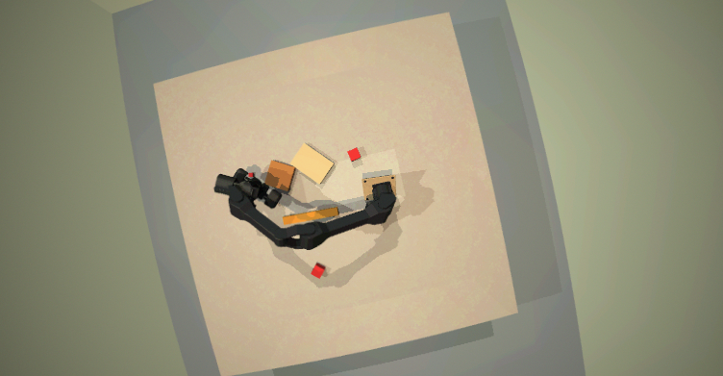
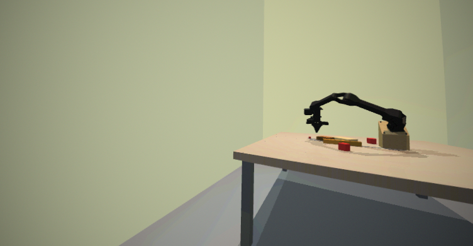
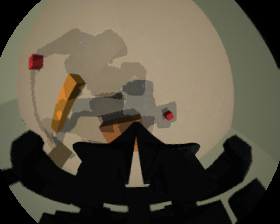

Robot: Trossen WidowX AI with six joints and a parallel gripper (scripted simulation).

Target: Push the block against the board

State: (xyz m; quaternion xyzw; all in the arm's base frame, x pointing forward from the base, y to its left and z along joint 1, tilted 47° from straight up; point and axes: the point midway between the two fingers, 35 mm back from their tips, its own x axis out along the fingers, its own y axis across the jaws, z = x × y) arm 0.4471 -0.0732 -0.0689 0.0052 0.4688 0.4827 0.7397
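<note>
Now: the square orange-brown block 6 cm behind my gripper tip, 3 cm to the right of it and 5 cm below it. Round my gripper tip: pale yellow box: 20 cm behind, 5 cm to the right, 5 cm below; then tiny red piece: 5 cm ahead, 6 cm to the right, 5 cm below; then narrow orange board: 15 cm behind, 15 cm to the left, 5 cm below.
</note>
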